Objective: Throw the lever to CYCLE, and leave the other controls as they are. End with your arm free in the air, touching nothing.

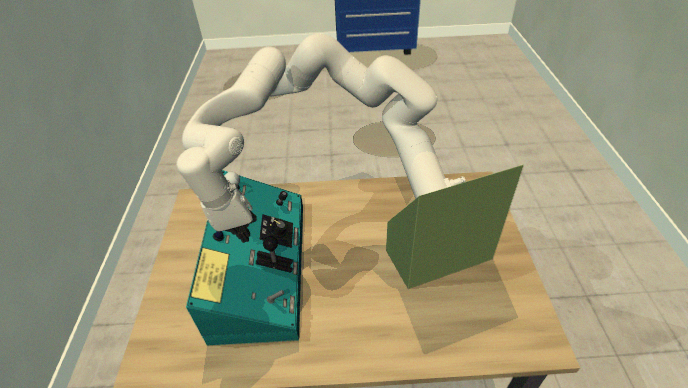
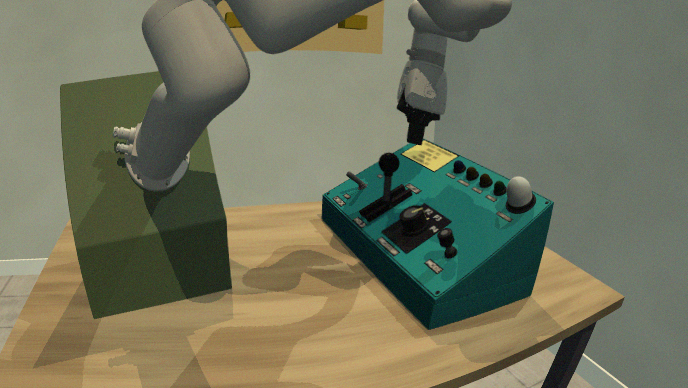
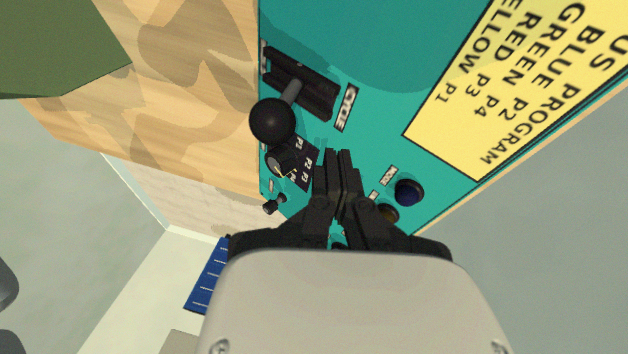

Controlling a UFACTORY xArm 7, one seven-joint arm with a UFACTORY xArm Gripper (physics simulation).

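Where they show: gripper, fingertip midpoint: (image 1: 246, 237) (image 2: 414, 143) (image 3: 333, 164); arm's base at its link origin: (image 1: 435, 201) (image 2: 156, 154).
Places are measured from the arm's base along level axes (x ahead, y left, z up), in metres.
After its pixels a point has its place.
The lever with a black ball (image 1: 270, 243) @(x 0.454, y 0.023, z -0.043 m) (image 2: 389, 163) @(x 0.445, y -0.006, z -0.054 m) (image 3: 272, 120) @(x 0.461, y 0.022, z -0.043 m) stands up from its black slot (image 1: 286, 263) @(x 0.425, y 0.006, z -0.159 m) (image 2: 370, 210) @(x 0.430, y 0.023, z -0.155 m) (image 3: 320, 100) @(x 0.486, y 0.000, z -0.127 m) on the teal console (image 1: 245, 325) @(x 0.540, y 0.191, z -0.144 m) (image 2: 495, 280) @(x 0.478, y -0.305, z -0.173 m) (image 3: 370, 40) @(x 0.523, y 0.067, z -0.112 m). Its stem enters near the middle of the slot, between the HOLD label (image 2: 359, 222) @(x 0.402, y 0.016, z -0.174 m) and the CYCLE label (image 1: 252, 257) @(x 0.513, y 0.004, z -0.113 m) (image 2: 413, 188) @(x 0.515, y 0.002, z -0.112 m) (image 3: 346, 107) @(x 0.515, y 0.006, z -0.112 m). My gripper (image 1: 243, 238) @(x 0.513, y 0.010, z -0.022 m) (image 2: 415, 142) @(x 0.513, y 0.010, z -0.022 m) (image 3: 333, 164) @(x 0.513, y 0.010, z -0.022 m) is shut and empty. It hangs above the console, apart from the lever, on the side of the CYCLE end.
The program knob (image 1: 280, 227) @(x 0.430, y -0.095, z -0.115 m) (image 2: 413, 218) @(x 0.421, y -0.126, z -0.117 m) (image 3: 281, 160) @(x 0.442, y -0.090, z -0.111 m) is beside the lever. A check toggle (image 1: 276, 296) @(x 0.456, y 0.136, z -0.122 m) (image 2: 356, 180) @(x 0.455, y 0.126, z -0.126 m), a mode switch (image 1: 282, 196) @(x 0.414, y -0.215, z -0.104 m) (image 2: 446, 237) @(x 0.404, y -0.237, z -0.106 m) (image 3: 270, 206) @(x 0.416, y -0.215, z -0.107 m), lamps and a white dome (image 2: 519, 191) @(x 0.541, y -0.270, z -0.036 m) share the console. A green block (image 1: 455, 230) @(x -0.032, y 0.084, z -0.035 m) (image 2: 150, 270) @(x -0.036, y -0.075, z -0.170 m) stands across the table.
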